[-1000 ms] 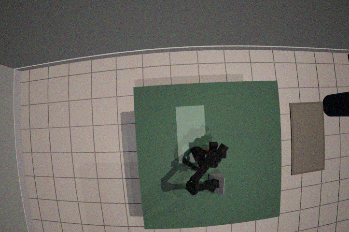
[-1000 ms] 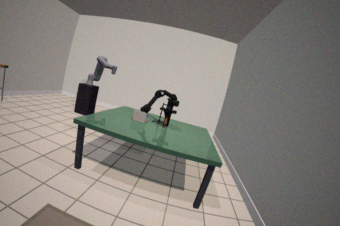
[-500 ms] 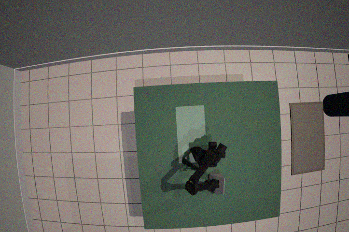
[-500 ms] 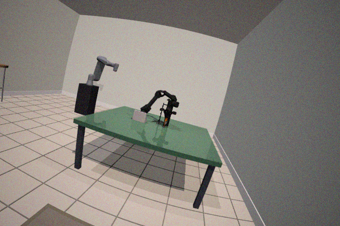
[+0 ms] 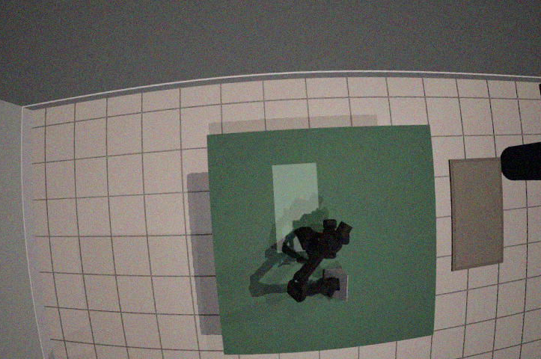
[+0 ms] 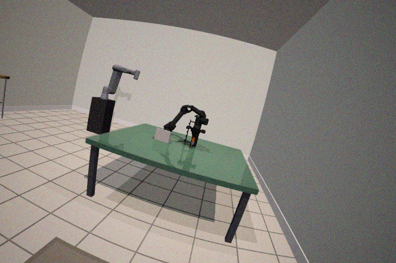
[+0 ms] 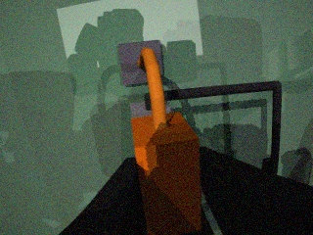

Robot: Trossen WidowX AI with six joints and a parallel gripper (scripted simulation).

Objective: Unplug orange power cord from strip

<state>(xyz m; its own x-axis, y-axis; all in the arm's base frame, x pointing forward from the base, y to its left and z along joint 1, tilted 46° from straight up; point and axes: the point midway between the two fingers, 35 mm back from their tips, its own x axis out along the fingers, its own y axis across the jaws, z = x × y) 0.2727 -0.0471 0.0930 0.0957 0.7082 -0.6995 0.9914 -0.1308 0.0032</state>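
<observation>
The orange plug lies 30 mm to the left of my gripper tip.
</observation>
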